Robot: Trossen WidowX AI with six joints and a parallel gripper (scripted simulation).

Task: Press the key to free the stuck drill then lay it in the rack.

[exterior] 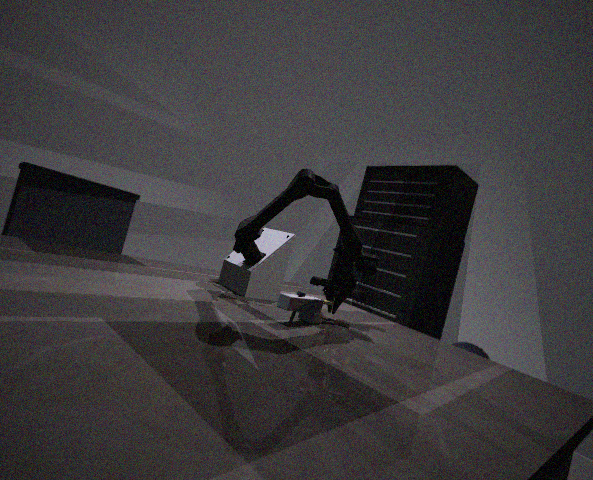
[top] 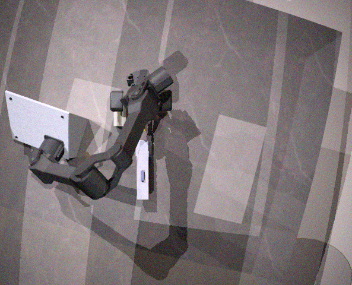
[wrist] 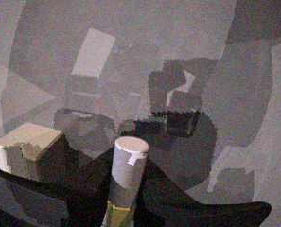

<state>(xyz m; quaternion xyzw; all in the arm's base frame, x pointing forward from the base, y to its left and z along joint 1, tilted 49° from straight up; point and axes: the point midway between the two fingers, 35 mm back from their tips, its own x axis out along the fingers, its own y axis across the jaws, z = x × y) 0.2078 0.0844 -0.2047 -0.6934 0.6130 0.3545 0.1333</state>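
Now: the drill 4 cm to the right of my gripper tip, 4 cm above it and 1 cm ahead of it. Round my gripper tip: blue-grey key (22 cm to the right, 8 cm ahead, 3 cm above); then beige rack (6 cm to the right, 6 cm behind).
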